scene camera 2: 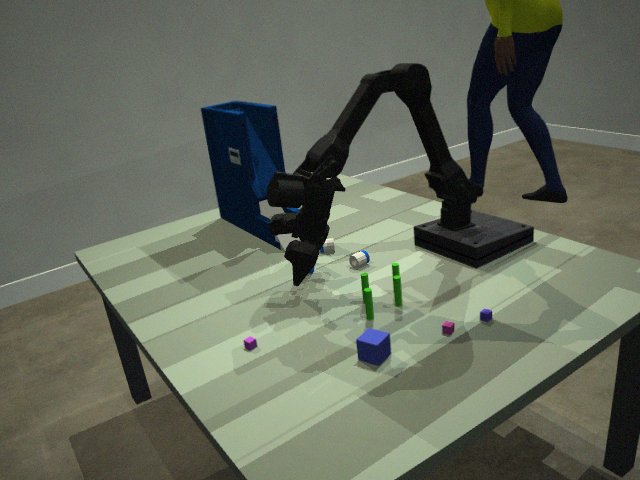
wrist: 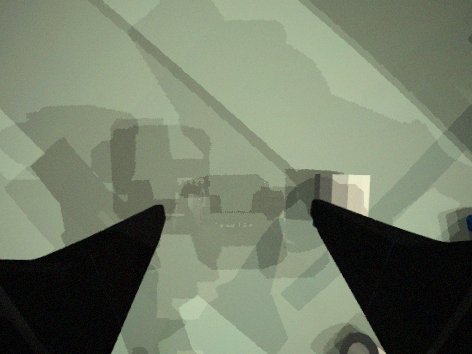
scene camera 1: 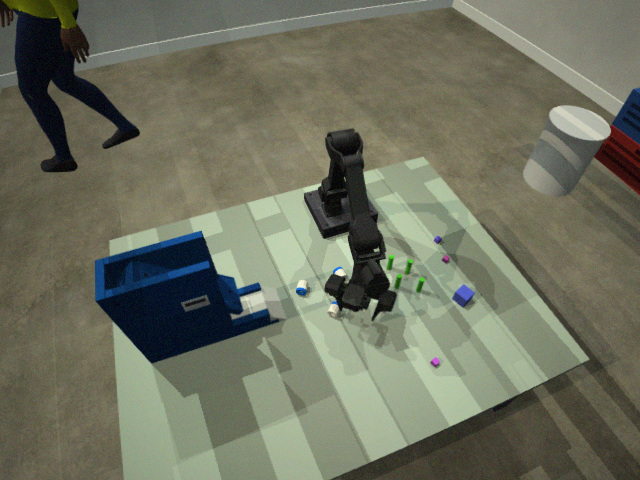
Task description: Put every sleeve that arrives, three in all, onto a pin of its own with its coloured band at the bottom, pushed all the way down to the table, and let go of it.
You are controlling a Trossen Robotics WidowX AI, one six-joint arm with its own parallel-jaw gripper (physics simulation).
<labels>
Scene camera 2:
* gripper: 300,276
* blue dispenser box: 243,138
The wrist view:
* gripper: 238,209
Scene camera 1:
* gripper: 356,315
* blue dispenser box: 167,298
</labels>
